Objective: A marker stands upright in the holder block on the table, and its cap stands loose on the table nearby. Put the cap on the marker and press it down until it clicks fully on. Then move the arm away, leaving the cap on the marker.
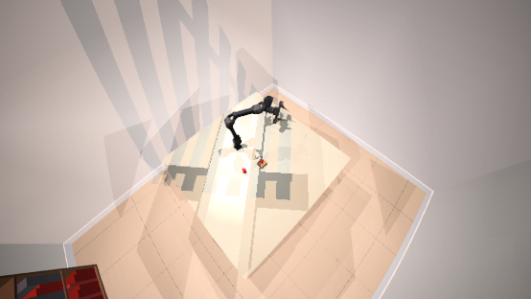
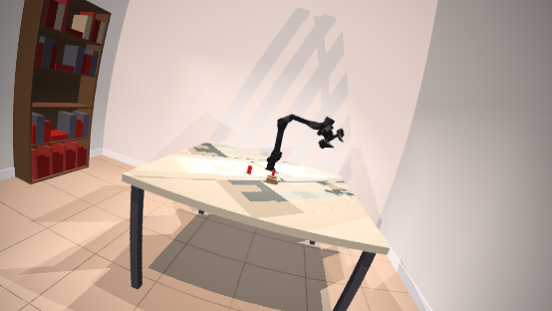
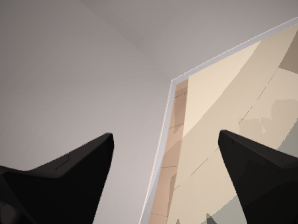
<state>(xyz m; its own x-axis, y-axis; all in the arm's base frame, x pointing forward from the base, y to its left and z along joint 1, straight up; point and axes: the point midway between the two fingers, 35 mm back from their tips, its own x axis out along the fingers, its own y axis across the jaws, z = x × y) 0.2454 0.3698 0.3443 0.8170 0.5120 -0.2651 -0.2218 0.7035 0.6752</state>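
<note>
My gripper tip is 30 mm past the red cap, 510 mm to the left of it and 310 mm above it. The rest, counted from my gripper tip: wooden holder block: 30 mm ahead, 350 mm to the right, 320 mm below.
</note>
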